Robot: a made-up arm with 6 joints. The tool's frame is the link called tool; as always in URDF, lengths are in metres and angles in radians.
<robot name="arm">
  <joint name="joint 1" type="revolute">
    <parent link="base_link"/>
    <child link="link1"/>
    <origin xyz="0 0 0.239" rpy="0 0 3.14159"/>
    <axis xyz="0 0 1"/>
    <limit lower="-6.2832" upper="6.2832" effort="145" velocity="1.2"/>
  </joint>
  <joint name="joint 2" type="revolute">
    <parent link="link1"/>
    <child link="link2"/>
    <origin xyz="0 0 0" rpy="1.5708 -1.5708 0"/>
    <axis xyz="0 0 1"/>
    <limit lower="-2.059" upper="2.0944" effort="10" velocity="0.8"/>
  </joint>
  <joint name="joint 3" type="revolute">
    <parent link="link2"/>
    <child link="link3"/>
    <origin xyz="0.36 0.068 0" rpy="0 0 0"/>
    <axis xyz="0 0 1"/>
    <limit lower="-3.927" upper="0.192" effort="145" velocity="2"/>
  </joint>
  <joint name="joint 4" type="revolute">
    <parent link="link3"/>
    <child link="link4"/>
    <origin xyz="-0.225 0.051 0" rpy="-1.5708 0 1.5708"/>
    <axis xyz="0 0 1"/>
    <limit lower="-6.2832" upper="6.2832" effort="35" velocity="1.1"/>
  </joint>
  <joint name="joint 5" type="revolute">
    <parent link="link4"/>
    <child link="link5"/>
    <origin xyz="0 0 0" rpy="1.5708 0 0"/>
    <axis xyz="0 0 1"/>
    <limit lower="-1.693" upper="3.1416" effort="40" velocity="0.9"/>
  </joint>
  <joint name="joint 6" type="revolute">
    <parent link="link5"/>
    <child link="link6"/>
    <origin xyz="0.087 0.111 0" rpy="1.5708 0 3.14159"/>
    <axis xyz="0 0 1"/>
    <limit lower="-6.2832" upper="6.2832" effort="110" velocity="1.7"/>
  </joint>
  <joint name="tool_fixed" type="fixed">
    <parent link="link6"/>
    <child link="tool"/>
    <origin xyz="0 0 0" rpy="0 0 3.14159"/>
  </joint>
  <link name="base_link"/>
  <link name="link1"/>
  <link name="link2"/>
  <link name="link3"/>
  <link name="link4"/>
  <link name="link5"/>
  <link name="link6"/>
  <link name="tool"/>
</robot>
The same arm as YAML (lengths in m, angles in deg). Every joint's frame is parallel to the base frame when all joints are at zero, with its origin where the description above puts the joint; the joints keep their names.
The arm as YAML. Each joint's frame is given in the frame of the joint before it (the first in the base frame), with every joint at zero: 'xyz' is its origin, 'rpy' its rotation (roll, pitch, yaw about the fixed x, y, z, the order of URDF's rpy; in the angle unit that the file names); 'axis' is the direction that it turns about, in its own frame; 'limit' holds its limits. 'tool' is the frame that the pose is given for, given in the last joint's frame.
units:
  length: m
  angle: deg
joints:
  - name: joint 1
    type: revolute
    origin:
      xyz: [0.0, 0.0, 0.239]
      rpy: [0.0, 0.0, 0.0]
    axis: [0.0, 0.0, 1.0]
    limit:
      lower: -360.0
      upper: 360.0
  - name: joint 2
    type: revolute
    origin:
      xyz: [0.0, 0.0, 0.0]
      rpy: [0.0, 0.0, 0.0]
    axis: [0.0, 1.0, 0.0]
    limit:
      lower: -117.97
      upper: 120.0
  - name: joint 3
    type: revolute
    origin:
      xyz: [0.068, 0.0, 0.36]
      rpy: [0.0, 0.0, 0.0]
    axis: [0.0, 1.0, 0.0]
    limit:
      lower: -225.0
      upper: 11.0
  - name: joint 4
    type: revolute
    origin:
      xyz: [0.051, 0.0, -0.225]
      rpy: [0.0, 0.0, 0.0]
    axis: [0.0, 0.0, -1.0]
    limit:
      lower: -360.0
      upper: 360.0
  - name: joint 5
    type: revolute
    origin:
      xyz: [0.0, 0.0, 0.0]
      rpy: [0.0, 0.0, 0.0]
    axis: [0.0, 1.0, 0.0]
    limit:
      lower: -97.0
      upper: 180.0
  - name: joint 6
    type: revolute
    origin:
      xyz: [0.087, 0.0, -0.111]
      rpy: [0.0, 0.0, 0.0]
    axis: [0.0, 0.0, -1.0]
    limit:
      lower: -360.0
      upper: 360.0
tool:
  origin:
    xyz: [0.0, 0.0, 0.0]
    rpy: [180.0, 0.0, 0.0]

